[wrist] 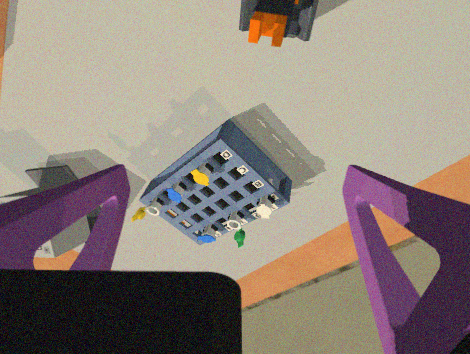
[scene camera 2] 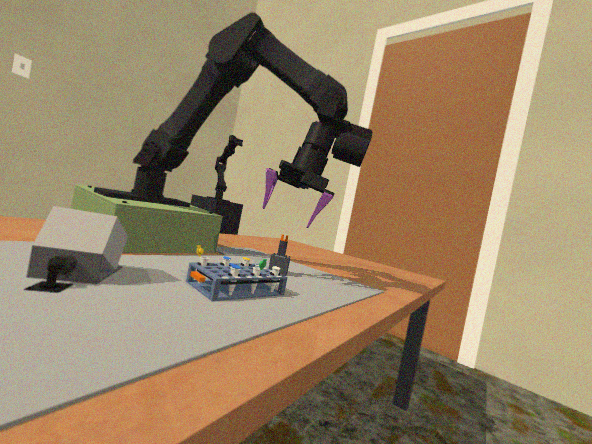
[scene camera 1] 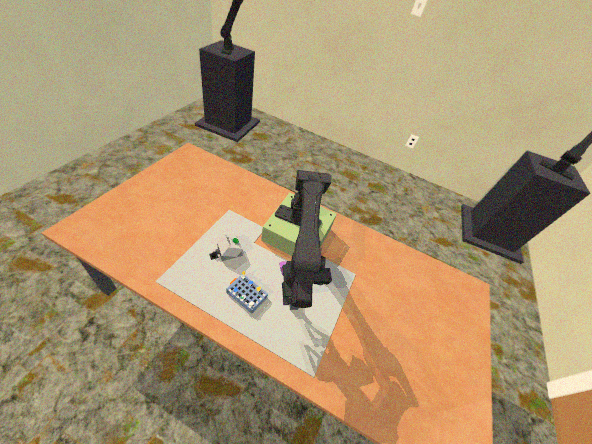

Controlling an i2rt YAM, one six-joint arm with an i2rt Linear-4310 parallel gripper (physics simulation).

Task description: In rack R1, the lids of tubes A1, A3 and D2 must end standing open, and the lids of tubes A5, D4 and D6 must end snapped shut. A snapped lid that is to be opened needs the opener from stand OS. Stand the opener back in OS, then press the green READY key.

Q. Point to a grey box with green button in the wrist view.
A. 76, 234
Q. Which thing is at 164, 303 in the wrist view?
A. My gripper.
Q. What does my gripper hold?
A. Nothing.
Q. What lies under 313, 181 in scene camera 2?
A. My gripper.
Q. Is my gripper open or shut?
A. Open.
